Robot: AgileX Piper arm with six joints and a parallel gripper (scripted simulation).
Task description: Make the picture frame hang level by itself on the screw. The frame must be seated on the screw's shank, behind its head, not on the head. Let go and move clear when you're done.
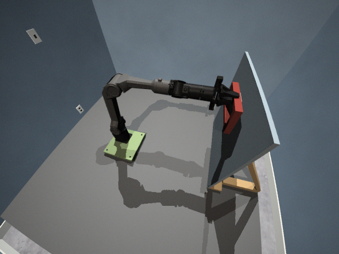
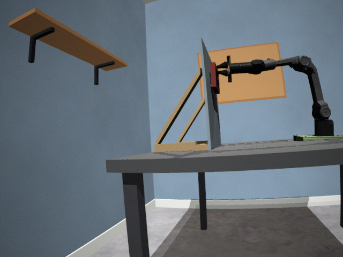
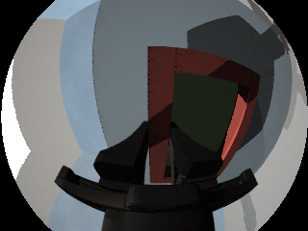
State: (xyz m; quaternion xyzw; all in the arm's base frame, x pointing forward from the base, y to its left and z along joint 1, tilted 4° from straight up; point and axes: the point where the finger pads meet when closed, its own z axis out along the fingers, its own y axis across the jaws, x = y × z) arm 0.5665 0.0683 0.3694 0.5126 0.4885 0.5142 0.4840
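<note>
Right now the red picture frame is 5 cm below my hand, 1 cm to the left of it and 1 cm ahead of it. Round my hand: grey upright panel 17 cm below, 3 cm ahead.
</note>
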